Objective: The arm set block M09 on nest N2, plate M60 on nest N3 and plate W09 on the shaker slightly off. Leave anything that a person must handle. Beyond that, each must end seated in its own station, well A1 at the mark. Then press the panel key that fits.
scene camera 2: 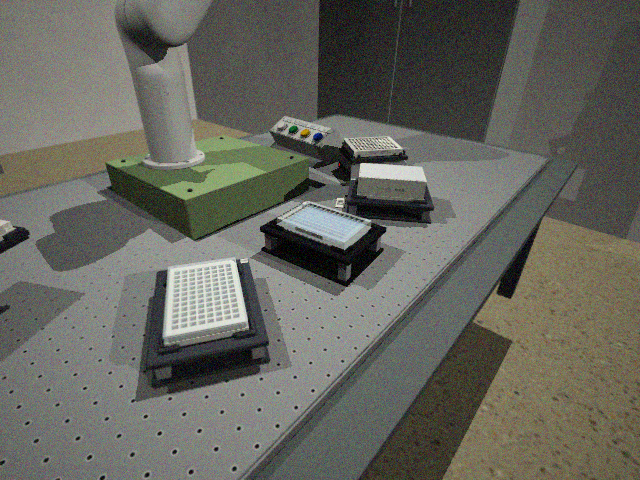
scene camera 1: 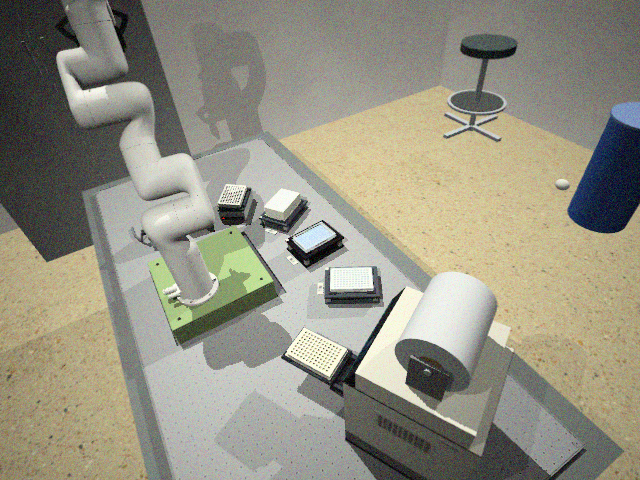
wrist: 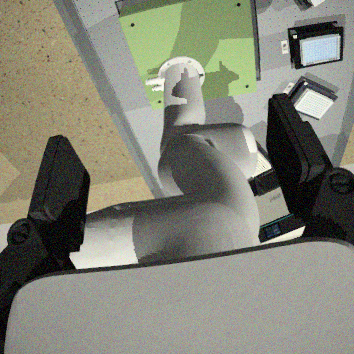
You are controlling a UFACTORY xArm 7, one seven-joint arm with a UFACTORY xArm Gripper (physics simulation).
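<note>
My gripper is open and empty, high above the arm's base. A white deep block sits on a dark nest. A blue-topped plate lies on the middle nest; it looks slightly tilted in scene camera 2. A white well plate lies on the nearest nest. Another well plate lies on the shaker, which shows a red light. Labels and exact seating are too small to read. The key panel has white, green, yellow and blue keys.
The green base block carries the arm. A beige instrument with a large grey roll stands at the table's near end. A cream well plate lies on its tray. A stool and blue cylinder stand beyond the table.
</note>
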